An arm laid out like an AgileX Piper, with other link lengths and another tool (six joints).
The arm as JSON. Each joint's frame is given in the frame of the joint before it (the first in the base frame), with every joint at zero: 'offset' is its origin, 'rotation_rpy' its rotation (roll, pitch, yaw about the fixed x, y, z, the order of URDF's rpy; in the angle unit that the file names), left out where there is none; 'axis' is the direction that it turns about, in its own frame. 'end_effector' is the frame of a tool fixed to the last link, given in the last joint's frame.
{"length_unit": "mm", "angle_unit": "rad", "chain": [
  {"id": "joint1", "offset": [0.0, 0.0, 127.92], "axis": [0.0, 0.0, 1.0]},
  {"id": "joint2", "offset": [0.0, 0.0, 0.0], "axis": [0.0, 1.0, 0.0]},
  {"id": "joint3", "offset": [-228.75, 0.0, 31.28], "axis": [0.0, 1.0, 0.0]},
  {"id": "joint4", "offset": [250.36, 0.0, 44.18], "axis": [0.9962, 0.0, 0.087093]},
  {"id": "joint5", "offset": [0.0, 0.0, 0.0], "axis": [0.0, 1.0, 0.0]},
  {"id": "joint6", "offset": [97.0, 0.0, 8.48], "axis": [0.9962, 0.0, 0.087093]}
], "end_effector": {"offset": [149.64, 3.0, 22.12], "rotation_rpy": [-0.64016, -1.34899, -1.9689]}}
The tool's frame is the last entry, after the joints.
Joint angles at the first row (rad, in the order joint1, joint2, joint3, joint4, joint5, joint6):
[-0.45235 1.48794 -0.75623 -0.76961 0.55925 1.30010]
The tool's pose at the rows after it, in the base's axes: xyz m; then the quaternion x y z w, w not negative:
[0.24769 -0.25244 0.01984 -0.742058 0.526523 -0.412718 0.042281]
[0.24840 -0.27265 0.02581 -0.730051 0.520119 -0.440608 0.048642]
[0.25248 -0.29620 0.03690 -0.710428 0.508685 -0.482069 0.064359]
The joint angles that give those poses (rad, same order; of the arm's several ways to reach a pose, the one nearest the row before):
[-0.52381 1.48682 -0.72430 -0.80000 0.54567 1.30008]
[-0.60796 1.48682 -0.71960 -0.84410 0.44708 1.30011]
[-0.71429 1.48786 -0.71958 -0.88682 0.30250 1.30018]

